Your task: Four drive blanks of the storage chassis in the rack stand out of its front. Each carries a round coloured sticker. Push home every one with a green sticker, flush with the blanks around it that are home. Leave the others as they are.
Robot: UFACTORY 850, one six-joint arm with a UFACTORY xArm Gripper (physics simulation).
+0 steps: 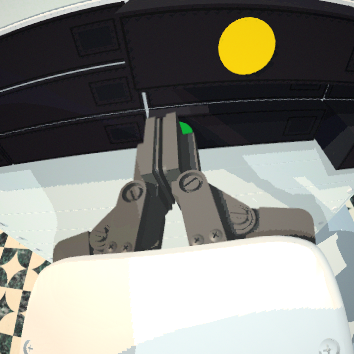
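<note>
My gripper is shut and empty, its fingertips at the left part of a dark blank in the lowest visible row. A green round sticker on that blank is mostly hidden behind the right finger. The blank's lower edge runs roughly in line with the blank to its left; whether the tips touch it is hidden. Above and to the right, a blank with a yellow round sticker stands out of the front. At the right edge, part of another blank stands out; its sticker does not show.
Dark blanks with small square panels fill the chassis front at the left. A pale surface lies below the front, under the fingers. A patterned floor shows at the lower left.
</note>
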